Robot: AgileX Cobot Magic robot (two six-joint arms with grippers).
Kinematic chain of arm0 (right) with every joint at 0, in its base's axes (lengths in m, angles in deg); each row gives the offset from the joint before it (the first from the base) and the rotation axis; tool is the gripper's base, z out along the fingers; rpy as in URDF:
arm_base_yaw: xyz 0 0 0.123 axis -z
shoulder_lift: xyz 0 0 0 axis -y
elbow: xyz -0.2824 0 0.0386 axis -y
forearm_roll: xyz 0.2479 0 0.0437 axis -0.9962 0 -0.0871
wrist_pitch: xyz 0 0 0 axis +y
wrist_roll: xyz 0.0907 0 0.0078 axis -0.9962 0 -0.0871
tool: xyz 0 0 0 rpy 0 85 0
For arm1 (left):
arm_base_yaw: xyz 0 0 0.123 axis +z
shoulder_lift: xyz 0 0 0 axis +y
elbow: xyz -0.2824 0 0.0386 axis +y
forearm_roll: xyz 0.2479 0 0.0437 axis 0.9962 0 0.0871
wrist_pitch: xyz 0 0 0 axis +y
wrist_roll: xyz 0.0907 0 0.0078 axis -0.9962 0 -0.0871
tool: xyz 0 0 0 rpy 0 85 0
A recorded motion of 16 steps. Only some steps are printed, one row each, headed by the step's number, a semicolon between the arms.
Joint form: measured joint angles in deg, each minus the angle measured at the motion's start. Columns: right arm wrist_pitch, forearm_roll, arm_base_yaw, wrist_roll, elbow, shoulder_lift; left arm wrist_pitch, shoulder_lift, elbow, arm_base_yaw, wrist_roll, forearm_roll.
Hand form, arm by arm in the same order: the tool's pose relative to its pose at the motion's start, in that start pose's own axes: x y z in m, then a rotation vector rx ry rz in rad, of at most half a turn. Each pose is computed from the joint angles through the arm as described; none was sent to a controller.
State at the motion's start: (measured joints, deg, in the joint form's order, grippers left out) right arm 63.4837 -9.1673 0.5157 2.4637 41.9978 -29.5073; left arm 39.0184 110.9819 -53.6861 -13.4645 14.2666 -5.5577
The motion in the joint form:
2: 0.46 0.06 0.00 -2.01 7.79 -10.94; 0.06 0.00 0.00 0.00 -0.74 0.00
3: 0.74 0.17 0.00 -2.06 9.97 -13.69; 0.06 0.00 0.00 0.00 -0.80 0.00
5: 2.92 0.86 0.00 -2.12 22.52 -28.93; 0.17 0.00 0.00 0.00 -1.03 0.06
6: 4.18 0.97 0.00 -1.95 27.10 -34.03; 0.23 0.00 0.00 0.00 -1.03 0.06
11: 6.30 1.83 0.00 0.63 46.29 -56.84; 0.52 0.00 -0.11 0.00 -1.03 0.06
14: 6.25 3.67 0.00 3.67 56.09 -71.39; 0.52 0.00 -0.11 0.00 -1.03 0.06
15: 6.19 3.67 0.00 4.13 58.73 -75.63; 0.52 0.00 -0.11 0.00 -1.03 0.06
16: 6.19 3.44 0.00 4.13 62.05 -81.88; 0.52 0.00 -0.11 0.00 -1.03 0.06
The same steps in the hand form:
2: -0.0431 -0.0002 0.0096 0.0032 0.0624 0.0424; 0.0001 0.0000 0.0000 -0.0003 0.0010 0.0129
3: -0.0544 -0.0004 0.0127 0.0053 0.0772 0.0438; 0.0001 0.0000 0.0000 -0.0003 0.0010 0.0140
5: -0.1151 -0.0032 0.0389 0.0168 0.1620 0.0460; 0.0002 0.0001 0.0000 -0.0013 0.0027 0.0188
6: -0.1346 -0.0043 0.0502 0.0180 0.1931 0.0436; 0.0003 0.0001 0.0000 -0.0016 0.0037 0.0188
11: -0.2079 -0.0146 0.1287 0.0256 0.2938 0.0007; 0.0003 0.0001 -0.0003 -0.0022 0.0068 0.0189
14: -0.2299 -0.0273 0.2021 0.0440 0.3783 -0.0573; 0.0003 0.0001 -0.0003 -0.0022 0.0068 0.0189
15: -0.2323 -0.0306 0.2256 0.0417 0.4052 -0.0618; 0.0003 0.0001 -0.0003 -0.0022 0.0068 0.0189
16: -0.2304 -0.0357 0.2624 0.0368 0.4556 -0.0532; 0.0003 0.0001 -0.0003 -0.0022 0.0068 0.0189

